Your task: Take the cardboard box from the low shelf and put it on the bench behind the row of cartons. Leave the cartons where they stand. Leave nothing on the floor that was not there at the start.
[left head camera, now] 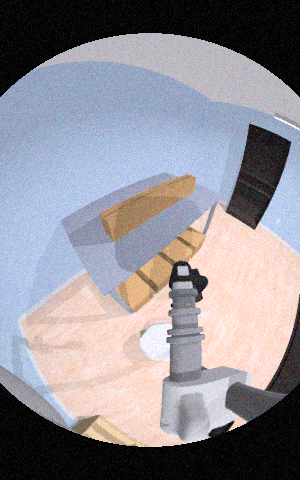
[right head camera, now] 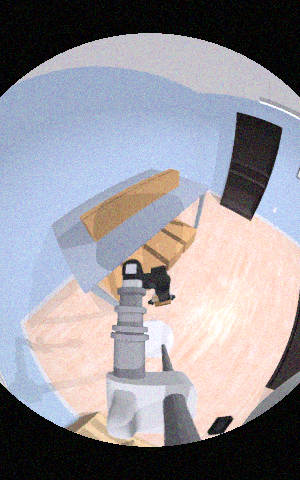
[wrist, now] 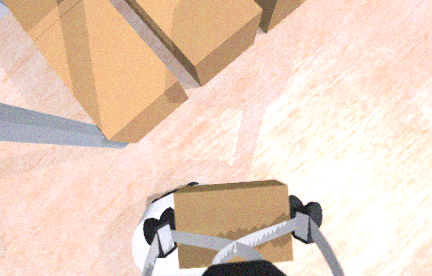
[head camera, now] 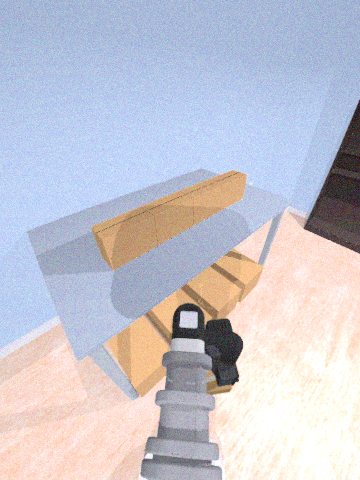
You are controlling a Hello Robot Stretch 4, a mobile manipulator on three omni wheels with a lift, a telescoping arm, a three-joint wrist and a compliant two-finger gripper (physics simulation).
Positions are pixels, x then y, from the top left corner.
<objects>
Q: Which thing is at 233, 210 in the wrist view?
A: A small cardboard box.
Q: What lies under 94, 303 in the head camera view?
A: A grey bench.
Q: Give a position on a grey bench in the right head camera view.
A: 89, 261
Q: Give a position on a grey bench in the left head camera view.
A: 108, 263
</objects>
